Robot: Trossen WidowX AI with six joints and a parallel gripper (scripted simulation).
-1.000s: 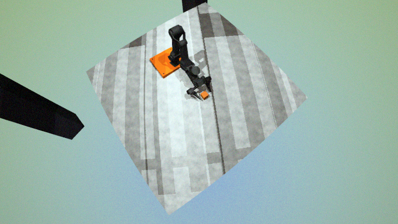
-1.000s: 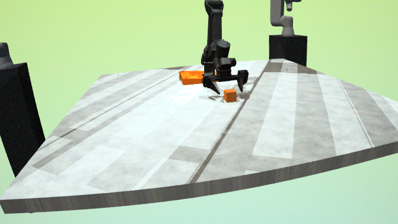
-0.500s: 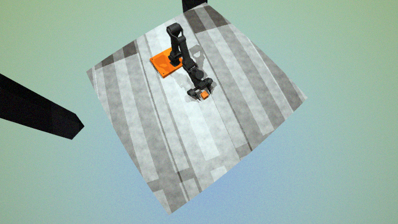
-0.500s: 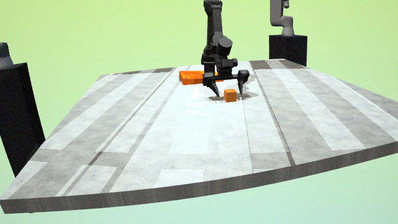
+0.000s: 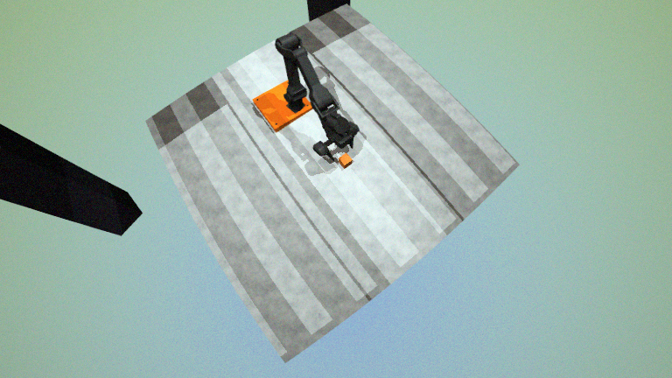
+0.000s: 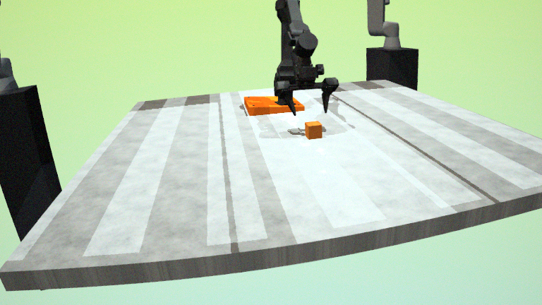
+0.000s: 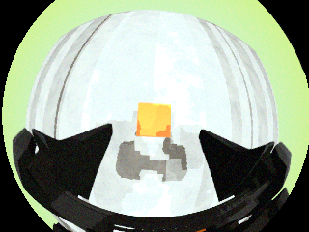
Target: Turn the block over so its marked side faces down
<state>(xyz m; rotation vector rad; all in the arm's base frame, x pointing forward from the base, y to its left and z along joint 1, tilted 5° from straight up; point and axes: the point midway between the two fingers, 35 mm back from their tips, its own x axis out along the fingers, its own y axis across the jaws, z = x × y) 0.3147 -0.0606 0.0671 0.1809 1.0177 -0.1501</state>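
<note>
Right now my gripper tip is 40 mm above the orange block.
</note>
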